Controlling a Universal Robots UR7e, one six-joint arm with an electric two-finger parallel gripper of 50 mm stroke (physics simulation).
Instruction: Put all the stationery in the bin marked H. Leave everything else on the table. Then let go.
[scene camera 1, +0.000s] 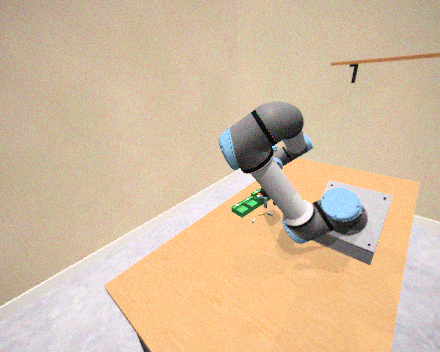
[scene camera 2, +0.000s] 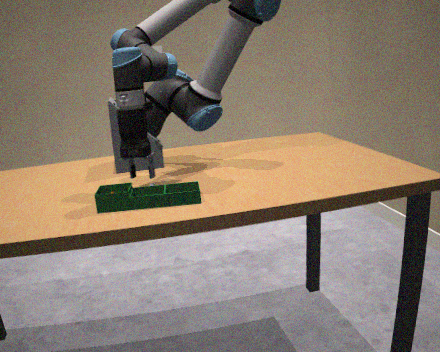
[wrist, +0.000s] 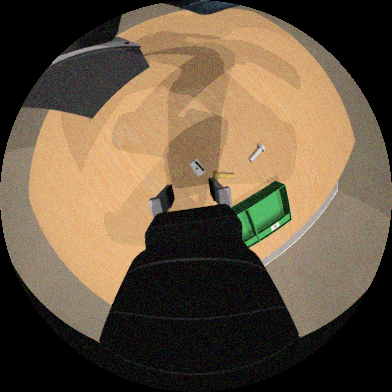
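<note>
My gripper is open and empty, above the table behind the bins in the second scene view. A small grey-white sharpener-like piece with a dark bar lies on the table just ahead of the fingers in the wrist view. A brass screw lies right of it, and a silver bolt lies farther right. The green bin row has three compartments; its letters are unreadable here. An orange item shows in the end compartment at left in the second scene view.
The bin row stands near an edge of the wooden table. The arm's grey base plate stands on the table. In the wrist view, a dark grey plate shows at the upper left.
</note>
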